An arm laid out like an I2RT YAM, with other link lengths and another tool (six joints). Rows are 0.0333 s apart.
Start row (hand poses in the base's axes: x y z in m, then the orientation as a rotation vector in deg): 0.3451 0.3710 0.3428 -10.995 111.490 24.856
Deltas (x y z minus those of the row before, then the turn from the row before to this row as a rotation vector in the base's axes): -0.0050 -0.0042 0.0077 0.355 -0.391 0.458; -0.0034 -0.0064 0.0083 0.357 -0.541 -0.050; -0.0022 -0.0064 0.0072 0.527 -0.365 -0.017; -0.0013 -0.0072 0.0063 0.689 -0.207 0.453; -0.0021 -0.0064 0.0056 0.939 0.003 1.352; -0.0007 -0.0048 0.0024 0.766 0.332 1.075; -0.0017 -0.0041 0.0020 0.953 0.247 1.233; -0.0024 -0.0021 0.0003 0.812 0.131 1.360; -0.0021 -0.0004 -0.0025 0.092 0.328 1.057; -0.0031 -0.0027 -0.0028 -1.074 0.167 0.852; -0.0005 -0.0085 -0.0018 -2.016 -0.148 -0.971; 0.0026 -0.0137 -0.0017 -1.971 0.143 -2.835; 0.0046 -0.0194 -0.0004 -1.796 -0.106 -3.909; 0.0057 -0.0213 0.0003 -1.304 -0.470 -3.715; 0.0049 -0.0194 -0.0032 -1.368 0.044 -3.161; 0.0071 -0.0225 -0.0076 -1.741 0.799 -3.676; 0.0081 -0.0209 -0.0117 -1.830 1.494 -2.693; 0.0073 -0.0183 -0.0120 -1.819 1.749 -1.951
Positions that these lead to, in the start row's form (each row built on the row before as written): 0.3401 0.3668 0.3505 -11.287 111.008 25.432; 0.3367 0.3604 0.3588 -11.109 110.388 25.646; 0.3345 0.3540 0.3660 -10.820 109.895 26.074; 0.3332 0.3468 0.3723 -10.848 109.504 26.995; 0.3311 0.3404 0.3779 -11.536 109.227 28.791; 0.3304 0.3356 0.3803 -11.999 109.310 30.299; 0.3287 0.3315 0.3823 -12.512 109.238 32.074; 0.3263 0.3294 0.3826 -13.266 109.080 33.778; 0.3242 0.3290 0.3801 -14.143 109.346 34.645; 0.3211 0.3263 0.3773 -15.614 109.854 34.239; 0.3206 0.3178 0.3755 -15.991 110.425 31.652; 0.3232 0.3041 0.3738 -14.444 111.288 27.936; 0.3278 0.2847 0.3734 -11.776 111.801 23.620; 0.3335 0.2634 0.3737 -9.047 111.719 19.843; 0.3384 0.2440 0.3705 -6.832 112.057 16.440; 0.3455 0.2215 0.3629 -4.255 113.115 12.403; 0.3536 0.2006 0.3512 -2.628 114.786 8.940; 0.3609 0.1823 0.3392 -1.706 116.654 5.941
